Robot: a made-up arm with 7 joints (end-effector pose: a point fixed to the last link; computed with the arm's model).
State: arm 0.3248 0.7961 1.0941 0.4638 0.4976 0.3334 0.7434
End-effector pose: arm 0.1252 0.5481 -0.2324 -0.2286 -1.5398 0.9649
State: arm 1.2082 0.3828 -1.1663 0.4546 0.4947 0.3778 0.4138
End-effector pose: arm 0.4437 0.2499 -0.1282 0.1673 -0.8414 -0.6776
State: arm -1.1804 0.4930 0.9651 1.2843 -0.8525 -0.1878 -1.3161
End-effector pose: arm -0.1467 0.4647 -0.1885 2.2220 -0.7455 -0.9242
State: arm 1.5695 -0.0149 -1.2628 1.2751 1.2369 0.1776 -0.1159
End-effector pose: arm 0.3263 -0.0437 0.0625 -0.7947 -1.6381 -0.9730
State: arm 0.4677 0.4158 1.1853 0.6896 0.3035 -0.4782 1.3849
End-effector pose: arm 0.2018 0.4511 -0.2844 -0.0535 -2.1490 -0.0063
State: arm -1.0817 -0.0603 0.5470 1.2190 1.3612 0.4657 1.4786
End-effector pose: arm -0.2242 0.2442 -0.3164 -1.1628 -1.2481 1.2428
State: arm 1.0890 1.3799 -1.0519 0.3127 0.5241 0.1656 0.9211
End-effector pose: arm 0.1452 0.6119 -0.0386 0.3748 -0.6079 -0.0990
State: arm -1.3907 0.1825 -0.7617 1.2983 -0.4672 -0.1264 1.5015
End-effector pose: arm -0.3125 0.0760 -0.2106 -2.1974 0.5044 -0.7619
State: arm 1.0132 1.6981 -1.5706 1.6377 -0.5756 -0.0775 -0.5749
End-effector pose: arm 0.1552 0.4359 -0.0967 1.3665 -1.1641 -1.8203
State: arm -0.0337 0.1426 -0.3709 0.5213 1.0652 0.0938 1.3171
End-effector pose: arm 0.0853 0.1848 -0.4583 -1.4883 -0.7115 0.3365
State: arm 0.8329 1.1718 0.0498 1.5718 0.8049 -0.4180 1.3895
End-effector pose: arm 0.2148 0.4081 0.0976 0.1003 -1.9257 -1.9257
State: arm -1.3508 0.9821 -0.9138 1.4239 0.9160 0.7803 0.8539
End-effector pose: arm -0.2707 0.3123 -0.1949 -1.0233 1.4576 0.2803
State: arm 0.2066 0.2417 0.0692 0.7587 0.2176 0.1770 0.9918
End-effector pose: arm 0.2296 0.2704 -0.3695 -0.7963 -0.8412 -0.2102
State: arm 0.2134 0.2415 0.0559 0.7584 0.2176 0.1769 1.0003
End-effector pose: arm 0.2323 0.2684 -0.3684 -0.8073 -0.8387 -0.2275
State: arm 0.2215 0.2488 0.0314 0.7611 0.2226 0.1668 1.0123
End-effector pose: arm 0.2358 0.2677 -0.3661 -0.8164 -0.8430 -0.2613
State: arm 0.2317 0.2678 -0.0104 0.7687 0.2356 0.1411 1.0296
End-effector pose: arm 0.2404 0.2691 -0.3618 -0.8229 -0.8570 -0.3207
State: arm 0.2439 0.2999 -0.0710 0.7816 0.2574 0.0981 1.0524
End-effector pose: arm 0.2456 0.2727 -0.3557 -0.8270 -0.8788 -0.4078
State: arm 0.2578 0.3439 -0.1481 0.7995 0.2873 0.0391 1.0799
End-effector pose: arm 0.2509 0.2781 -0.3481 -0.8301 -0.9041 -0.5190
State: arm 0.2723 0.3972 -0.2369 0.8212 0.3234 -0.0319 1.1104
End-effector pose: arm 0.2552 0.2847 -0.3399 -0.8341 -0.9267 -0.6461
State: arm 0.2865 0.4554 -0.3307 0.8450 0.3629 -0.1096 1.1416
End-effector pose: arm 0.2579 0.2920 -0.3321 -0.8407 -0.9424 -0.7780
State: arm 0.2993 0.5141 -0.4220 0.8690 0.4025 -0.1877 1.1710
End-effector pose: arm 0.2586 0.2996 -0.3252 -0.8497 -0.9497 -0.9031
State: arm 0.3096 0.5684 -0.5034 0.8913 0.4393 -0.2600 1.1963
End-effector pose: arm 0.2575 0.3070 -0.3197 -0.8604 -0.9508 -1.0107
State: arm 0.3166 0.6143 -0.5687 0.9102 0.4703 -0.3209 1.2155
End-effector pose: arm 0.2553 0.3137 -0.3156 -0.8702 -0.9491 -1.0939
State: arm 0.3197 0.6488 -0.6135 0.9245 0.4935 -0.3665 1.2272
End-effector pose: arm 0.2527 0.3192 -0.3128 -0.8762 -0.9486 -1.1496
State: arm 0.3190 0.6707 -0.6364 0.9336 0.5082 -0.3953 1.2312
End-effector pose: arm 0.2505 0.3234 -0.3111 -0.8764 -0.9520 -1.1783
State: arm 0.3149 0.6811 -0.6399 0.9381 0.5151 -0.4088 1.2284
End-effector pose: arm 0.2487 0.3261 -0.3104 -0.8710 -0.9596 -1.1842
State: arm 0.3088 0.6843 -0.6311 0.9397 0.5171 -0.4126 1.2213
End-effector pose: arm 0.2474 0.3280 -0.3101 -0.8614 -0.9700 -1.1761
